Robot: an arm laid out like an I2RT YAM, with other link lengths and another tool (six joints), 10 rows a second.
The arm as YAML. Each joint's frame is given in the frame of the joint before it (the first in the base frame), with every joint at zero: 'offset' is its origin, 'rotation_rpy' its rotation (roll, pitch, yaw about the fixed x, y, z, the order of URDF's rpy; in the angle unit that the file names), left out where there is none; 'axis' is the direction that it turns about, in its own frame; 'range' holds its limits. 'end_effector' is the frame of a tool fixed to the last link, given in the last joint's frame.
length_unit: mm
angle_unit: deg
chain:
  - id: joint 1
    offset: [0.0, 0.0, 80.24]
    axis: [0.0, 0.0, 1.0]
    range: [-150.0, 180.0]
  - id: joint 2
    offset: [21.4, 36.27, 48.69]
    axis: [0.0, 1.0, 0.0]
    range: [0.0, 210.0]
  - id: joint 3
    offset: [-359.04, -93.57, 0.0]
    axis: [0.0, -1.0, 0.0]
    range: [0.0, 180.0]
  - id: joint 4
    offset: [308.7, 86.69, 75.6]
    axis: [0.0, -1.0, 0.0]
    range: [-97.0, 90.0]
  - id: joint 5
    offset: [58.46, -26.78, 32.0]
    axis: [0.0, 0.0, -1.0]
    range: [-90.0, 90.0]
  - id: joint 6
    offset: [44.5, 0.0, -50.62]
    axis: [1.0, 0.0, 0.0]
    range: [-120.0, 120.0]
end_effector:
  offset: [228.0, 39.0, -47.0]
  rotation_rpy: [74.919, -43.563, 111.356]
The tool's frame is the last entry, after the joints.
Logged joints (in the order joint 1, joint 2, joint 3, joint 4, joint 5, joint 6), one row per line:
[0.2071, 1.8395, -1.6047, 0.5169, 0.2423, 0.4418]
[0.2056, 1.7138, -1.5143, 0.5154, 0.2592, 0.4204]
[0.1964, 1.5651, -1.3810, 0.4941, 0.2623, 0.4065]
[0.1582, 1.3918, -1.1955, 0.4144, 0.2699, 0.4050]
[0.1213, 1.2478, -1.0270, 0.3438, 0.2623, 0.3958]
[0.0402, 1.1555, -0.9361, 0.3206, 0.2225, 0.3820]
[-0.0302, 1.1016, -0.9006, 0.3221, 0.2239, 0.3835]
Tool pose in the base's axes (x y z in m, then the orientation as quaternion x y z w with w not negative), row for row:
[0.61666, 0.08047, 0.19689, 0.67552, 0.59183, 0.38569, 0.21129]
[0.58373, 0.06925, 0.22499, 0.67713, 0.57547, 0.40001, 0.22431]
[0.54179, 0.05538, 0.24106, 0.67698, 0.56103, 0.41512, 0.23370]
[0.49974, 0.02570, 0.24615, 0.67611, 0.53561, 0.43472, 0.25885]
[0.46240, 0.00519, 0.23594, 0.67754, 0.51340, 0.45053, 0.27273]
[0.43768, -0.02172, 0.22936, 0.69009, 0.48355, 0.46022, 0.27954]
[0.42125, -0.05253, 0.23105, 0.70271, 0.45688, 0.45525, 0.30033]
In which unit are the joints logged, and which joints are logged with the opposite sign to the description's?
The joints are logged in radians. Opposite sign: joint 3, joint 4, joint 6.
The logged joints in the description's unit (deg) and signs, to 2 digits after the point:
[11.87, 105.40, 91.94, -29.62, 13.88, -25.31]
[11.78, 98.19, 86.76, -29.53, 14.85, -24.09]
[11.25, 89.67, 79.13, -28.31, 15.03, -23.29]
[9.06, 79.74, 68.50, -23.74, 15.46, -23.20]
[6.95, 71.49, 58.84, -19.70, 15.03, -22.68]
[2.30, 66.21, 53.63, -18.37, 12.75, -21.89]
[-1.73, 63.12, 51.60, -18.45, 12.83, -21.97]

